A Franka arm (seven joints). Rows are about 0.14 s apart.
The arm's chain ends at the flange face. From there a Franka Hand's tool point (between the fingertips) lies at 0.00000 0.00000 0.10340 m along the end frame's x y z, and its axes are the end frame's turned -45 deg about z.
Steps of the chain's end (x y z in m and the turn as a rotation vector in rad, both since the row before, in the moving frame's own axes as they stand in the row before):
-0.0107 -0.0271 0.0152 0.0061 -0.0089 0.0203
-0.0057 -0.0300 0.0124 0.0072 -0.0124 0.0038
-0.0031 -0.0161 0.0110 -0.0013 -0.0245 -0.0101
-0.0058 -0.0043 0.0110 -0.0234 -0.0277 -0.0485
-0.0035 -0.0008 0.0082 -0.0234 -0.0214 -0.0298
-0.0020 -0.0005 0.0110 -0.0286 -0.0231 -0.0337
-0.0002 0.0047 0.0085 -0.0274 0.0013 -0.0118
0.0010 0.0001 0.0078 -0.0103 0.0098 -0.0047
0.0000 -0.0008 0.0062 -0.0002 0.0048 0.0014
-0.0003 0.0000 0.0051 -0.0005 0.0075 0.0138
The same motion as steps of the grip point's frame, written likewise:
0.0114 -0.0278 0.0152 0.0106 -0.0020 0.0203
0.0168 -0.0267 0.0124 0.0139 -0.0037 0.0038
0.0073 -0.0153 0.0110 0.0164 -0.0182 -0.0101
-0.0048 -0.0074 0.0109 0.0030 -0.0361 -0.0485
-0.0052 -0.0028 0.0081 -0.0014 -0.0317 -0.0298
-0.0048 -0.0013 0.0109 -0.0039 -0.0366 -0.0337
-0.0054 0.0053 0.0085 -0.0203 -0.0185 -0.0118
0.0006 0.0022 0.0078 -0.0142 -0.0004 -0.0047
0.0009 -0.0002 0.0062 -0.0035 0.0033 0.0014
0.0003 0.0004 0.0051 -0.0057 0.0049 0.0138

